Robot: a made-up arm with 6 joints. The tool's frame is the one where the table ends. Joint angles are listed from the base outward.
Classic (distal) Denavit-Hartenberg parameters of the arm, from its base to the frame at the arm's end. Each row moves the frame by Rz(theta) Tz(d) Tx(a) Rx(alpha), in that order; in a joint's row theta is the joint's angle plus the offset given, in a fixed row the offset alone. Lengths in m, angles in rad.
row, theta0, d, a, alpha
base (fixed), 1.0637, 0, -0.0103, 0
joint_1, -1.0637, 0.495, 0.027, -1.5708
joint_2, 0.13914, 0, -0.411, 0
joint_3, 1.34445, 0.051, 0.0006, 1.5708
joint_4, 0, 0.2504, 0.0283, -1.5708
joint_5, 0, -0.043, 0.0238, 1.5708
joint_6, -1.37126, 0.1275, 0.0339, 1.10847
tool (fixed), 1.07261, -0.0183, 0, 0
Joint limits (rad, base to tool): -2.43..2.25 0.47..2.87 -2.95..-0.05 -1.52..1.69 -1.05..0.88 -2..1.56
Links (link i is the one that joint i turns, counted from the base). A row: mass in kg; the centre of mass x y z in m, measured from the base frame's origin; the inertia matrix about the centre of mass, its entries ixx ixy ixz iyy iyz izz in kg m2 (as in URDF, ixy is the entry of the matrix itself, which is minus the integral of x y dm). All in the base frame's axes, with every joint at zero. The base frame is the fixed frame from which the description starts. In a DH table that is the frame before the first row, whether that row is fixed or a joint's. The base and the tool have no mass.
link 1: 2.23; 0.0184 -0.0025 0.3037; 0.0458 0 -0.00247 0.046 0 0.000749
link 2: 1.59; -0.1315 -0.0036 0.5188; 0.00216 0 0.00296 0.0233 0 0.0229
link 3: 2.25; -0.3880 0.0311 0.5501; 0.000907 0 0 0.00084 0 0.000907
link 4: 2.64; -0.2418 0.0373 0.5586; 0.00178 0 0.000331 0.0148 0 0.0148
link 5: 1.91; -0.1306 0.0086 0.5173; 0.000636 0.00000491 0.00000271 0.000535 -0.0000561 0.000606
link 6: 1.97; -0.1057 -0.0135 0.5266; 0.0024 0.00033 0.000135 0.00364 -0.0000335 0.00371
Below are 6 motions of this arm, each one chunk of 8 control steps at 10 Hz.
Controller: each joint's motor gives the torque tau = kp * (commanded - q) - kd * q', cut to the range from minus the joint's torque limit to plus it. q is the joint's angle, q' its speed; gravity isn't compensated. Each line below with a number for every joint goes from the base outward.
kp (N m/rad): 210 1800 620 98 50 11
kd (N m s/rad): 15 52 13 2.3 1.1 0.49
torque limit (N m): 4.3 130 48 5.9 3.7 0.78
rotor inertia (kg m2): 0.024 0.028 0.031 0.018 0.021 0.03
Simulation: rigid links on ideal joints. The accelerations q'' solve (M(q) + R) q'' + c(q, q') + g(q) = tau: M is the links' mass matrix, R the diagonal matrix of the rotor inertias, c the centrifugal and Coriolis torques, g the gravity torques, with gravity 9.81 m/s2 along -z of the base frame. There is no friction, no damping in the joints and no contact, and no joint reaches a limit. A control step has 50 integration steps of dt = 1/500 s. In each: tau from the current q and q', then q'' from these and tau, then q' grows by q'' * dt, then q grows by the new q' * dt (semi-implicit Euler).
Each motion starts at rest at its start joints. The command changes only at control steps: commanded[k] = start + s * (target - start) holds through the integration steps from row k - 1 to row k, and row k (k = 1, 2, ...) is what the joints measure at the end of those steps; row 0 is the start. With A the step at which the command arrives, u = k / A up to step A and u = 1 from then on. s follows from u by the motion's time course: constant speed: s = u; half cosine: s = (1 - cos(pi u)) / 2; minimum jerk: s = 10 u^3 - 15 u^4 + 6 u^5; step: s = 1 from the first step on.
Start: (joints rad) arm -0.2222 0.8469 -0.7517 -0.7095 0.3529 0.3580
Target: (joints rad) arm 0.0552 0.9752 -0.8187 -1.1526 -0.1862 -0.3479
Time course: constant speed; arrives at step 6
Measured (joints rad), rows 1 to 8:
1: -0.1873 0.8668 -0.7422 -0.7544 0.2471 0.2890
2: -0.1431 0.8887 -0.7579 -0.8377 0.1577 0.1406
3: -0.0971 0.9106 -0.7677 -0.9103 0.0689 -0.0015
4: -0.0508 0.9324 -0.7788 -0.9852 -0.0208 -0.1147
5: -0.0045 0.9543 -0.7896 -1.0600 -0.1106 -0.2326
6: 0.0418 0.9761 -0.8004 -1.1353 -0.2007 -0.3567
7: 0.0528 0.9732 -0.7953 -1.1254 -0.1791 -0.3802
8: 0.0548 0.9737 -0.7967 -1.1273 -0.1826 -0.3473

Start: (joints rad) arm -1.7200 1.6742 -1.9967 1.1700 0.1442 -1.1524
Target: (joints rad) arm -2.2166 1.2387 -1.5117 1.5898 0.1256 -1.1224
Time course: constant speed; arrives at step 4
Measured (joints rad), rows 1 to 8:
1: -1.7879 1.5721 -1.8541 1.2603 0.1705 -1.1170
2: -1.9264 1.4542 -1.7397 1.3581 0.1544 -1.1025
3: -2.0586 1.3459 -1.6124 1.4562 0.1474 -1.1066
4: -2.1785 1.2334 -1.4899 1.5607 0.1419 -1.0984
5: -2.2062 1.2417 -1.4901 1.5708 0.1289 -1.1037
6: -2.2178 1.2437 -1.4893 1.5684 0.1292 -1.1008
7: -2.2163 1.2416 -1.4906 1.5712 0.1315 -1.1010
8: -2.2165 1.2423 -1.4900 1.5702 0.1307 -1.1018

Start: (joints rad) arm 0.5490 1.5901 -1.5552 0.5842 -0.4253 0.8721
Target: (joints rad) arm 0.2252 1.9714 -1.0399 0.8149 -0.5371 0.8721
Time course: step
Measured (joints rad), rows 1 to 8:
1: 0.5392 1.9310 -1.1389 0.8316 -0.7032 0.8726
2: 0.4927 2.2644 -1.0152 0.8179 -0.4995 0.9083
3: 0.3907 1.9863 -1.0487 0.8203 -0.5448 0.8999
4: 0.2564 1.9867 -1.0263 0.8092 -0.5428 0.8690
5: 0.1555 1.9870 -1.0306 0.8103 -0.5427 0.8736
6: 0.0953 1.9867 -1.0288 0.8098 -0.5418 0.8796
7: 0.0764 1.9866 -1.0290 0.8098 -0.5420 0.8775
8: 0.0988 1.9866 -1.0290 0.8098 -0.5419 0.8764

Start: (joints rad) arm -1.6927 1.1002 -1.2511 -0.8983 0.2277 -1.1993
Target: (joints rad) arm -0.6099 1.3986 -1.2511 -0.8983 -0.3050 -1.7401
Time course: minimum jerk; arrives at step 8
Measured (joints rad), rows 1 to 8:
1: -1.6792 1.1073 -1.2249 -0.8646 0.2278 -1.2186
2: -1.6091 1.1362 -1.2281 -0.8712 0.1659 -1.2673
3: -1.4701 1.1931 -1.2251 -0.8684 0.0668 -1.3577
4: -1.2702 1.2645 -1.2243 -0.8690 -0.0571 -1.4872
5: -1.0287 1.3334 -1.2244 -0.8701 -0.1765 -1.6189
6: -0.7925 1.3829 -1.2256 -0.8719 -0.2636 -1.7186
7: -0.6337 1.4044 -1.2275 -0.8738 -0.3008 -1.7675
8: -0.5784 1.4057 -1.2289 -0.8749 -0.3016 -1.7704

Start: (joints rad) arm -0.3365 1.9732 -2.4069 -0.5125 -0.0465 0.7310
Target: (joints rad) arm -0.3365 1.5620 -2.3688 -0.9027 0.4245 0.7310
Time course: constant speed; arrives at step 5
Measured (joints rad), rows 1 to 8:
1: -0.3360 1.9051 -2.3847 -0.5711 0.0900 0.7631
2: -0.3366 1.8093 -2.3911 -0.6696 0.1748 0.7608
3: -0.3369 1.7255 -2.3828 -0.7466 0.2724 0.7420
4: -0.3364 1.6440 -2.3742 -0.8220 0.3666 0.7491
5: -0.3361 1.5578 -2.3700 -0.9047 0.4617 0.7529
6: -0.3359 1.5616 -2.3609 -0.8939 0.4430 0.7326
7: -0.3365 1.5769 -2.3478 -0.8711 0.4407 0.7523
8: -0.3366 1.5684 -2.3567 -0.8857 0.4433 0.7588

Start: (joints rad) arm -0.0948 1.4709 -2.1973 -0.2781 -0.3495 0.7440
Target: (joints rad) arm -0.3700 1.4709 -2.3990 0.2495 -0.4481 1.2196
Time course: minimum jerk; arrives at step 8
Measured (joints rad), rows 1 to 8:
1: -0.0978 1.4790 -2.1804 -0.2506 -0.3222 0.7555
2: -0.1168 1.4796 -2.1997 -0.2068 -0.3374 0.8076
3: -0.1566 1.4754 -2.2388 -0.1225 -0.3594 0.8840
4: -0.2133 1.4763 -2.2834 -0.0044 -0.3815 0.9904
5: -0.2747 1.4763 -2.3293 0.1121 -0.4039 1.1018
6: -0.3261 1.4759 -2.3643 0.2009 -0.4197 1.1820
7: -0.3572 1.4767 -2.3809 0.2467 -0.4249 1.2196
8: -0.3679 1.4774 -2.3831 0.2554 -0.4237 1.2226

